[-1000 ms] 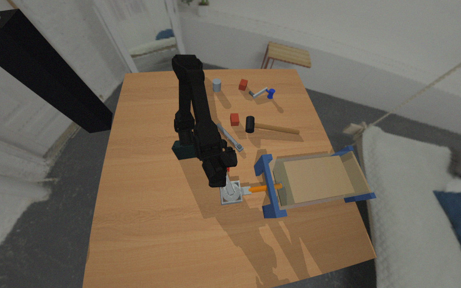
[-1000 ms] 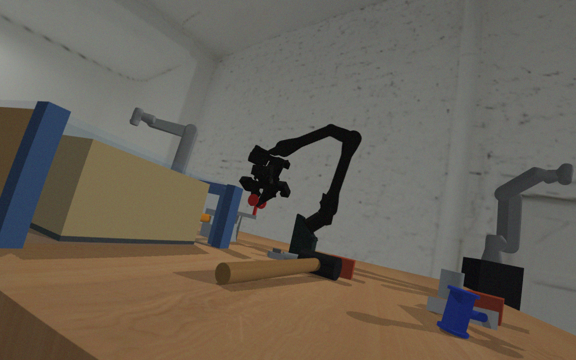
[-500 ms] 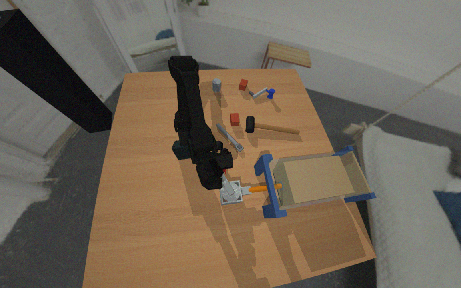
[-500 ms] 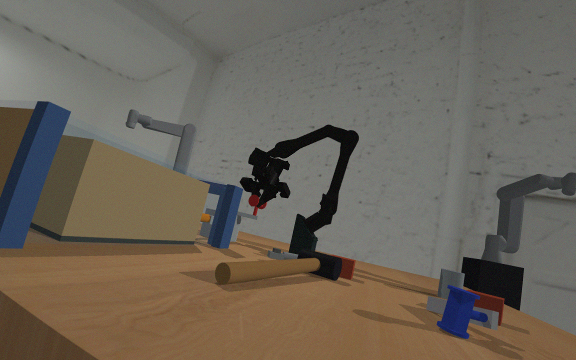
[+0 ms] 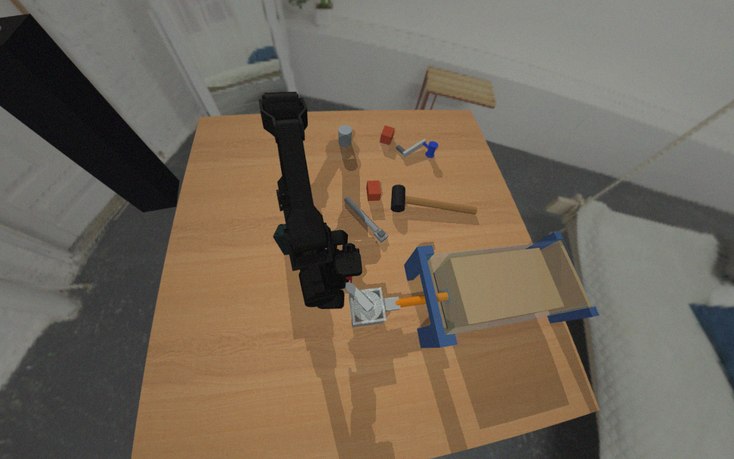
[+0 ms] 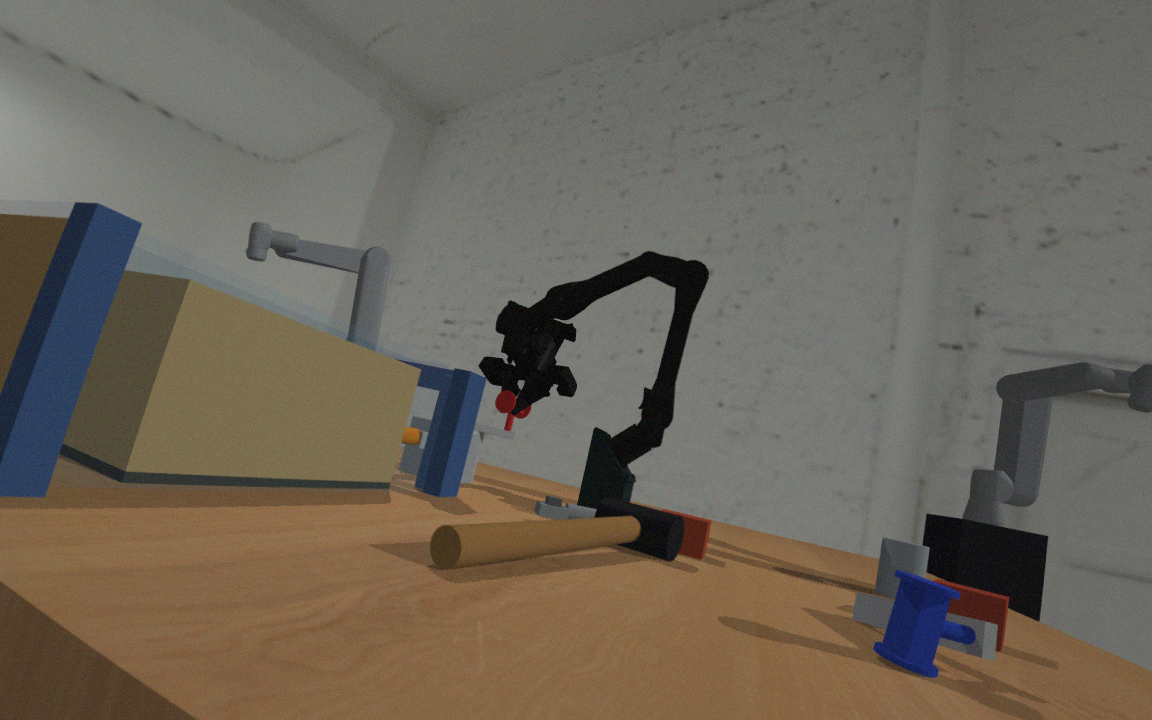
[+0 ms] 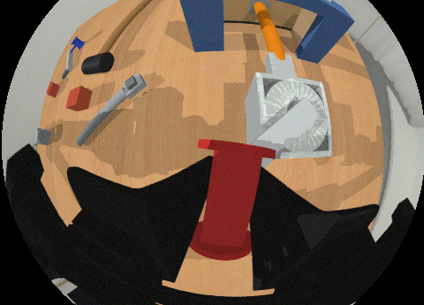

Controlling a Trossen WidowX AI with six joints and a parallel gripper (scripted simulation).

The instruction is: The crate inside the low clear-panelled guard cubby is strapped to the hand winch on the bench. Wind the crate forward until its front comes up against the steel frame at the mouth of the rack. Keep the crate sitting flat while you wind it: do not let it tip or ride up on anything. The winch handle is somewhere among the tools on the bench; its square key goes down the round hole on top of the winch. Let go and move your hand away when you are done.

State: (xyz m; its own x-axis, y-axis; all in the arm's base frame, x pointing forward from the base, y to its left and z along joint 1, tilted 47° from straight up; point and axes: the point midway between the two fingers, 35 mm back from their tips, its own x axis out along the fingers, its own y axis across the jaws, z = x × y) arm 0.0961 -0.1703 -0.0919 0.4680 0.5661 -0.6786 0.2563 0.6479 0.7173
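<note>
Right now the blue steel frame is 200 mm ahead of my gripper tip, 100 mm to the right of it and 20 mm below it. Also, from my gripper tip: winch 20 mm ahead, 90 mm to the right, 100 mm below; then red-knobbed winch handle 10 mm ahead, 30 mm to the right, 30 mm below; then red knob 20 mm behind.
</note>
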